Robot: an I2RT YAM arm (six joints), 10 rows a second.
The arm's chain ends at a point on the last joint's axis. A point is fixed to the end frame.
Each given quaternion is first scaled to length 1.
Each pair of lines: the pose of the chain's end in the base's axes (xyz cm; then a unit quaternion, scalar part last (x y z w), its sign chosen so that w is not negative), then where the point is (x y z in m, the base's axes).
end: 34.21, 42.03, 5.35, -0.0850, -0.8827, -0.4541, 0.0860
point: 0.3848 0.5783 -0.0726
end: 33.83, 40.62, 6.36, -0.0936, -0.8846, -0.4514, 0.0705
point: 0.3879 0.5615 -0.0633
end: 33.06, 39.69, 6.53, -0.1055, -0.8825, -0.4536, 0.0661
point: 0.3839 0.5513 -0.0612
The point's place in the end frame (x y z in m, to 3 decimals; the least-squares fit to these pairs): -0.059 0.001 0.198
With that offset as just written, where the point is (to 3 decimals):
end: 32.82, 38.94, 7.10, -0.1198, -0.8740, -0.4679, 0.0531
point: 0.389 0.545 -0.050
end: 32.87, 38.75, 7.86, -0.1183, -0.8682, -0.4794, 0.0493
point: 0.392 0.546 -0.038
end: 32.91, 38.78, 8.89, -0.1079, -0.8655, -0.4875, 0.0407
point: 0.394 0.548 -0.024
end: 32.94, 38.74, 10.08, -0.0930, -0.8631, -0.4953, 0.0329
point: 0.394 0.551 -0.008
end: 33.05, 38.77, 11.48, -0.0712, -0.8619, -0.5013, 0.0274
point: 0.394 0.554 0.010
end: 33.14, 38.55, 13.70, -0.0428, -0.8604, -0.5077, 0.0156
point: 0.394 0.556 0.038
